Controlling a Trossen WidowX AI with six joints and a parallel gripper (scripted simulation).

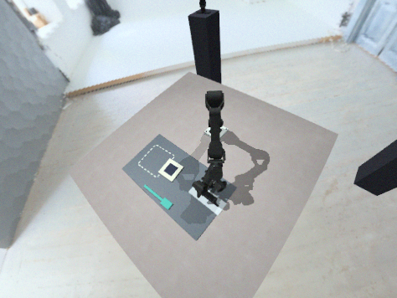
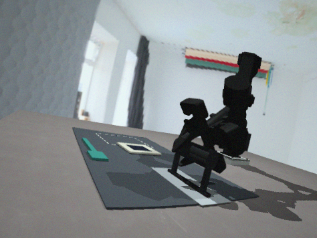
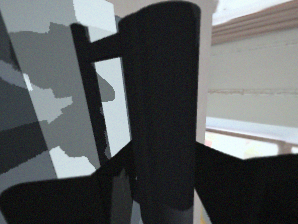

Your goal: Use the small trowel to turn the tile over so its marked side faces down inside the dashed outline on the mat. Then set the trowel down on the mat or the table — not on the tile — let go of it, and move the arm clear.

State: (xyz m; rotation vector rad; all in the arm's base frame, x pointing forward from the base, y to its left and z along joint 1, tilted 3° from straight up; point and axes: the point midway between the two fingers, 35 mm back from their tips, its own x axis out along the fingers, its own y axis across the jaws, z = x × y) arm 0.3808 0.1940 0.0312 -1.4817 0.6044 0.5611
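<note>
Right now my gripper tip is 210 mm to the left of the dark mat, 70 mm above it and 10 mm past it. The rest, counted from my gripper tip: teal trowel (190 mm to the right, 130 mm ahead, 50 mm below); then cream tile (260 mm to the right, 40 mm below, 30 mm behind).
</note>
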